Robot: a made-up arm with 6 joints. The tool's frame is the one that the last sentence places.
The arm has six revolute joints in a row. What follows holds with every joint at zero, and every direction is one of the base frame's.
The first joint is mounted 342 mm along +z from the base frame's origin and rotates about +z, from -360 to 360 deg.
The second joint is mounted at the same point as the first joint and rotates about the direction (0, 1, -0.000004), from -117.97 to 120 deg.
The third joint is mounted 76 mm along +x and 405 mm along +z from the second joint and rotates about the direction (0, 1, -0.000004), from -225 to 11 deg.
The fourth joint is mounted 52 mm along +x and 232 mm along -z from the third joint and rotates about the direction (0, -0.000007, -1), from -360 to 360 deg.
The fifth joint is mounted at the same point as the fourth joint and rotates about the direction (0, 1, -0.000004), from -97 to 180 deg.
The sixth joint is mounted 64 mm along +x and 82 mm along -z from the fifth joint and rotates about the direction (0, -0.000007, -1), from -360 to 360 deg.
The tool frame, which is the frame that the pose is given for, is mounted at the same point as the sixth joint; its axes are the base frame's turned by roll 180, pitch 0 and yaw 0 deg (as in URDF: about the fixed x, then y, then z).
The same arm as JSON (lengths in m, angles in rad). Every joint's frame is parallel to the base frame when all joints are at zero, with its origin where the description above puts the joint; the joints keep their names.
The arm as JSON. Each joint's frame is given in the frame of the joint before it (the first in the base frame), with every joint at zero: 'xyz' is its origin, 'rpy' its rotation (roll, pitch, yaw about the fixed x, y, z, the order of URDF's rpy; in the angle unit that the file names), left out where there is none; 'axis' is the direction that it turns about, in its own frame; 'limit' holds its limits. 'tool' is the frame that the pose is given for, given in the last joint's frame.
{"units": {"length": "m", "angle": "rad"}, "joints": [
  {"name": "joint 1", "type": "revolute", "origin": {"xyz": [0.0, 0.0, 0.342]}, "axis": [0.0, 0.0, 1.0], "limit": {"lower": -6.2832, "upper": 6.2832}},
  {"name": "joint 2", "type": "revolute", "origin": {"xyz": [0.0, 0.0, 0.0]}, "axis": [0.0, 1.0, 0.0], "limit": {"lower": -2.059, "upper": 2.0944}},
  {"name": "joint 3", "type": "revolute", "origin": {"xyz": [0.076, 0.0, 0.405]}, "axis": [0.0, 1.0, 0.0], "limit": {"lower": -3.927, "upper": 0.192}},
  {"name": "joint 4", "type": "revolute", "origin": {"xyz": [0.052, 0.0, -0.232]}, "axis": [0.0, 0.0, -1.0], "limit": {"lower": -6.2832, "upper": 6.2832}},
  {"name": "joint 5", "type": "revolute", "origin": {"xyz": [0.0, 0.0, 0.0]}, "axis": [0.0, 1.0, 0.0], "limit": {"lower": -1.693, "upper": 3.1416}},
  {"name": "joint 6", "type": "revolute", "origin": {"xyz": [0.064, 0.0, -0.082]}, "axis": [0.0, 0.0, -1.0], "limit": {"lower": -6.2832, "upper": 6.2832}}
], "tool": {"origin": {"xyz": [0.0, 0.0, 0.0], "rpy": [3.1416, 0.0, 0.0]}}}

